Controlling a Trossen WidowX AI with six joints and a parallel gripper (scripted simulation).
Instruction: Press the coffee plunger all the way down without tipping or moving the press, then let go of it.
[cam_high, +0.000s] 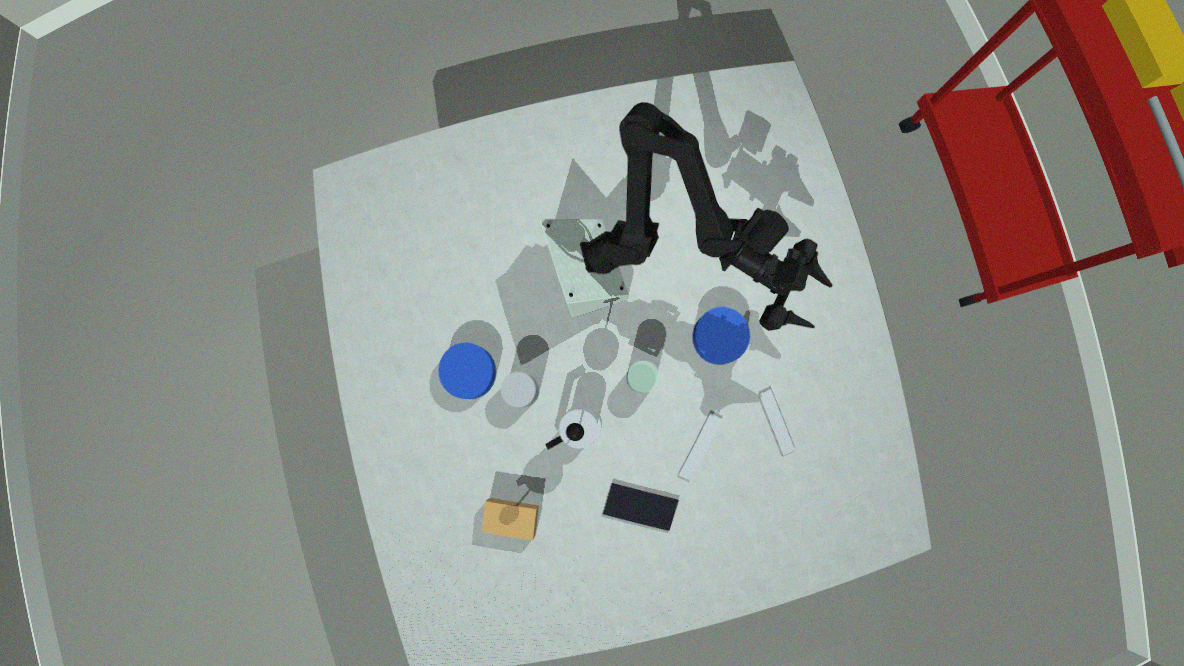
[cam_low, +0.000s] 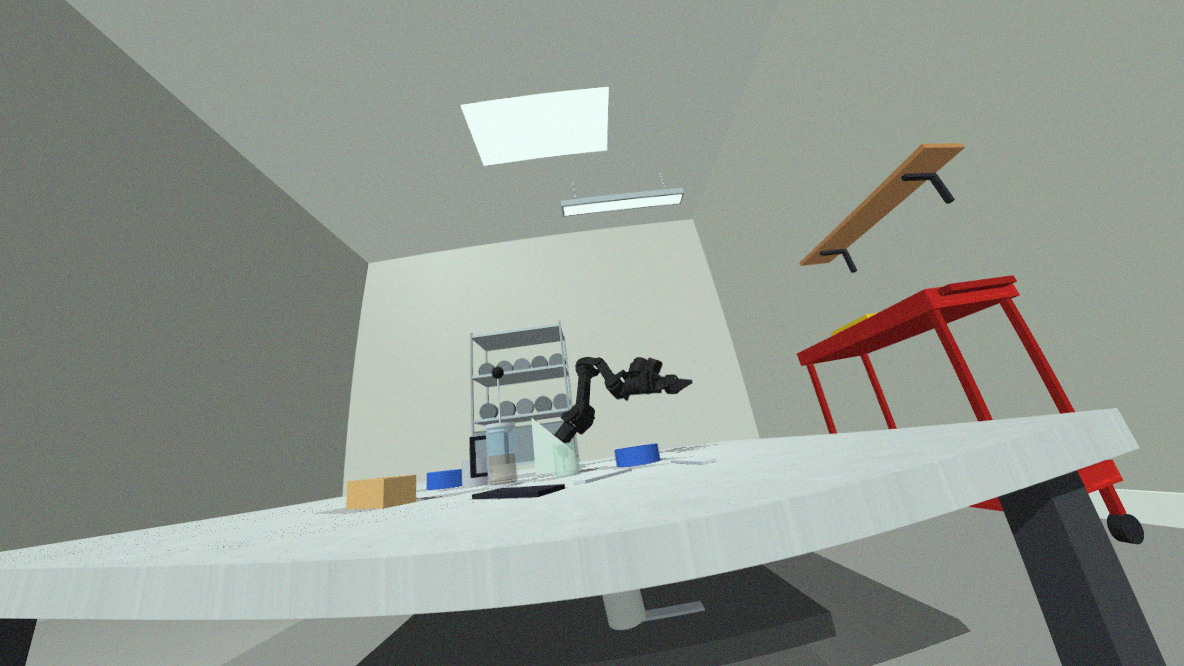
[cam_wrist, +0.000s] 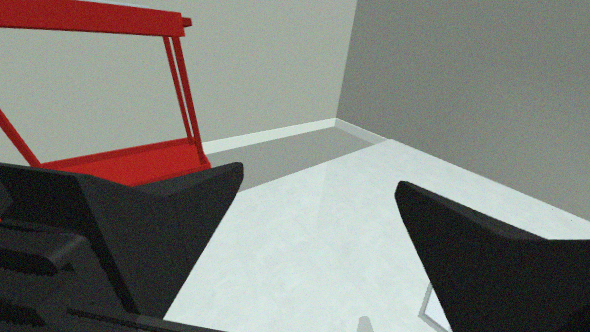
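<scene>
Right now the coffee press is 11 cm ahead of my gripper tip, 53 cm to the right of it and 7 cm below it. Round my gripper tip: pale green cylinder (4 cm ahead, 36 cm to the right, 16 cm below); orange box (27 cm ahead, 71 cm to the right, 18 cm below); dark flat slab (31 cm ahead, 43 cm to the right, 20 cm below).
</scene>
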